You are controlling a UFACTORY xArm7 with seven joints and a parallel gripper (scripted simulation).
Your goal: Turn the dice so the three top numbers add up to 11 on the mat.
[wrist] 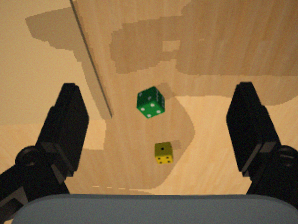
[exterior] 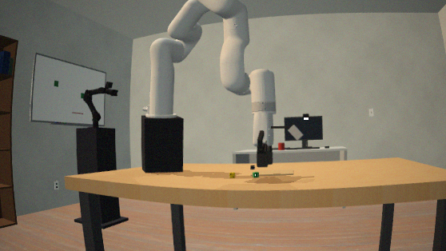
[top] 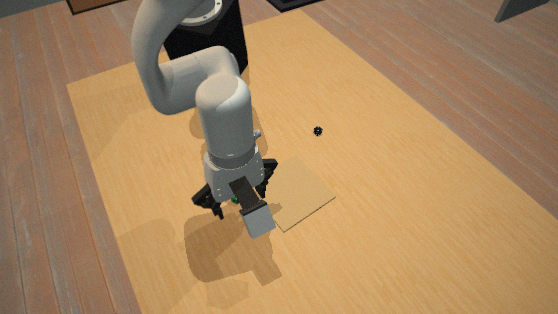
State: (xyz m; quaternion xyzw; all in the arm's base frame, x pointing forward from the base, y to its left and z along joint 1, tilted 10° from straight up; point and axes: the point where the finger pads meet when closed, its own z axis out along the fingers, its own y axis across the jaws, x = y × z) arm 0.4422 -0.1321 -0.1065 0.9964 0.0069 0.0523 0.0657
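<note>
The green die lies 3 cm behind my hand and 4 cm below it. Also, from my hand: black die 10 cm behind, 26 cm to the left, 4 cm below; yellow die 10 cm behind, 1 cm to the right, 4 cm below; tan mat 1 cm ahead, 11 cm to the left, 4 cm below.
</note>
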